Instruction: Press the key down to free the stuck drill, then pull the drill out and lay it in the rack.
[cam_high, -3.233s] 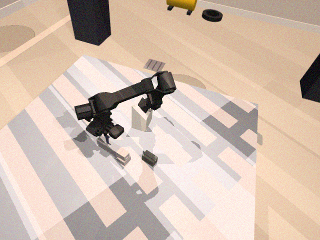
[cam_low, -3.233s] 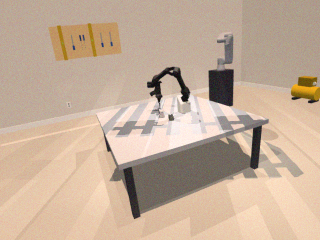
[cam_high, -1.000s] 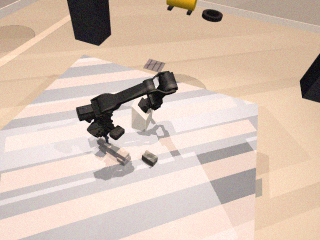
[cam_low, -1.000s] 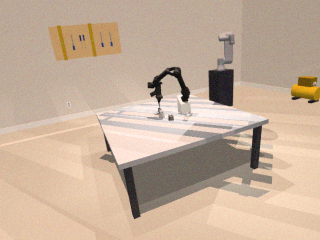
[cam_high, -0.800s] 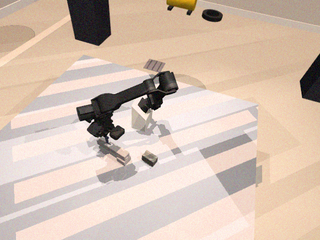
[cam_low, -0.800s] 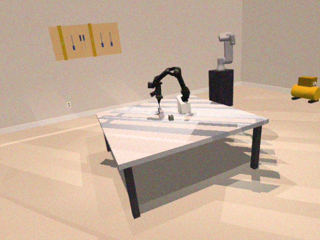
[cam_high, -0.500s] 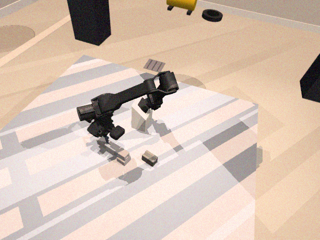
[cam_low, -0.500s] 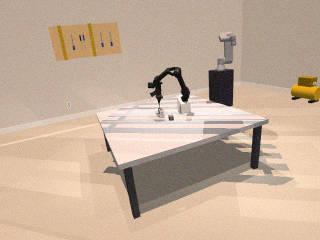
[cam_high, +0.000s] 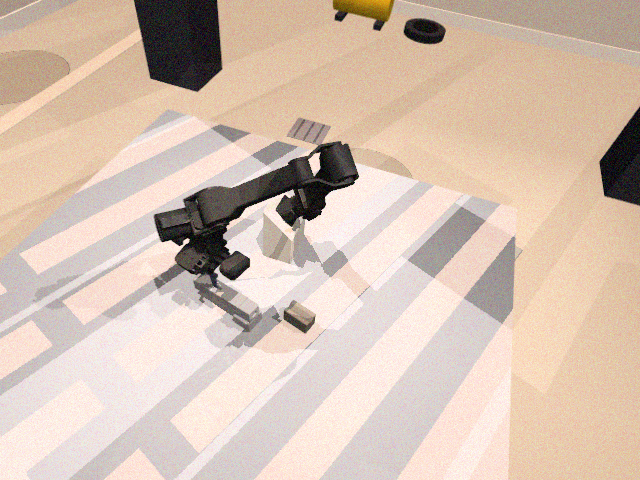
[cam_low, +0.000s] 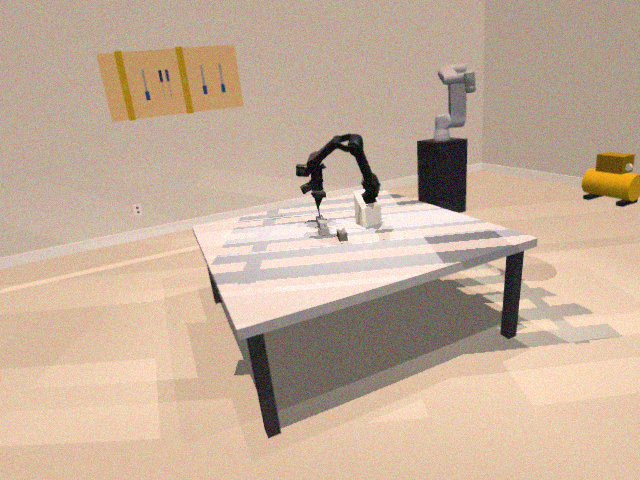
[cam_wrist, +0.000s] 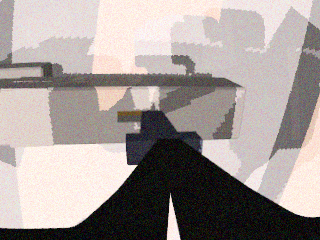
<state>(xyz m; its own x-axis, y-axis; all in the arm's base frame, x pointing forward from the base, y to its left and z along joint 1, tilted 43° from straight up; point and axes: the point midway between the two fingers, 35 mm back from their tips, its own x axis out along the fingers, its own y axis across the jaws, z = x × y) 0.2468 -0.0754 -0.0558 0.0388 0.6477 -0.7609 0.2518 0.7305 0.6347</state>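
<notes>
Now: the small blue key 3 cm below my gripper tip. The rest, counted from my gripper tip: pale grey fixture block: 8 cm below, 4 cm to the left; drill: 7 cm below, 6 cm to the left, 1 cm ahead; dark grey block: 22 cm to the left, 10 cm below, 2 cm behind.
</notes>
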